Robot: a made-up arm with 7 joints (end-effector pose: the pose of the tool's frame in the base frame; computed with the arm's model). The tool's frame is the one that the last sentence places.
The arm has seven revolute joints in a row. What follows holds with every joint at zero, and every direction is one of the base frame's. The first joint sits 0.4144 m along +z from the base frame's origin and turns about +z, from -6.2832 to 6.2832 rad. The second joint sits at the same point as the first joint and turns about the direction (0, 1, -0.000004), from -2.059 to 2.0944 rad. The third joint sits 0.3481 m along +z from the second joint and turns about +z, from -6.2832 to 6.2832 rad. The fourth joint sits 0.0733 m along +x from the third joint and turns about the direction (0, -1, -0.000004), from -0.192 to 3.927 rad. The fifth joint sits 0.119 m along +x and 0.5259 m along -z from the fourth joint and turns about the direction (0, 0.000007, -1), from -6.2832 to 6.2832 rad. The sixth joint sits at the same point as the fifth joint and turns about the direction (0, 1, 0.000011), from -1.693 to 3.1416 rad. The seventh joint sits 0.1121 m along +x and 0.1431 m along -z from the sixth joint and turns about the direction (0, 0.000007, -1), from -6.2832 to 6.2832 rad. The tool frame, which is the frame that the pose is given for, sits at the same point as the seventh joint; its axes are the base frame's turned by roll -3.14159, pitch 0 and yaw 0 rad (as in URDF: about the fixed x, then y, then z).
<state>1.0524 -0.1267 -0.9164 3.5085 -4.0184 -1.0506 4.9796</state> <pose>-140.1 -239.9 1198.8 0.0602 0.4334 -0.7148 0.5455</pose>
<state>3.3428 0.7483 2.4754 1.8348 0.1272 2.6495 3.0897</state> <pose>84.3 -295.4 1011.8 -0.0585 -0.9638 -0.2584 0.0308</pose>
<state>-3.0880 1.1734 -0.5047 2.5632 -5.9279 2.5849 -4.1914</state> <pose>-797.1 80.1 372.7 0.7803 0.3195 0.4610 0.2765</pose>
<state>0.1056 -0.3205 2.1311 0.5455 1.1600 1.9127 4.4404</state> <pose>-326.0 237.8 183.7 0.0362 -0.7274 0.6206 0.2907</pose>
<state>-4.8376 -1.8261 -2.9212 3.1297 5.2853 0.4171 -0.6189</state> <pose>-106.4 -1029.8 214.7 0.8446 -0.2157 -0.1028 0.4791</pose>
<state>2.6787 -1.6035 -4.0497 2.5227 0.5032 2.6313 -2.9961</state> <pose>515.8 -519.4 106.0 -0.4566 -0.5658 -0.0391 0.6855</pose>
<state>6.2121 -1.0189 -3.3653 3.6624 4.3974 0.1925 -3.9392</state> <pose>-604.6 -111.6 1161.1 -0.0624 -0.1984 0.0892 0.9741</pose>
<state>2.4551 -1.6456 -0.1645 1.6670 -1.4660 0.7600 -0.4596</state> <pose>544.6 -262.2 1125.0 -0.3841 -0.2238 -0.8551 0.2668</pose>
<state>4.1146 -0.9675 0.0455 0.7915 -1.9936 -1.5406 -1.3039</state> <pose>40.8 -210.4 803.0 0.3034 0.7896 -0.1693 0.5057</pose>
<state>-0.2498 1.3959 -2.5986 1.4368 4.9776 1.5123 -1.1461</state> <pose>147.7 -308.0 1152.3 0.0554 -0.5152 -0.8541 0.0452</pose>
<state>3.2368 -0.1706 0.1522 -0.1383 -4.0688 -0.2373 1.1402</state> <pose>-94.1 101.5 135.6 -0.9925 -0.0138 -0.0301 0.1174</pose>
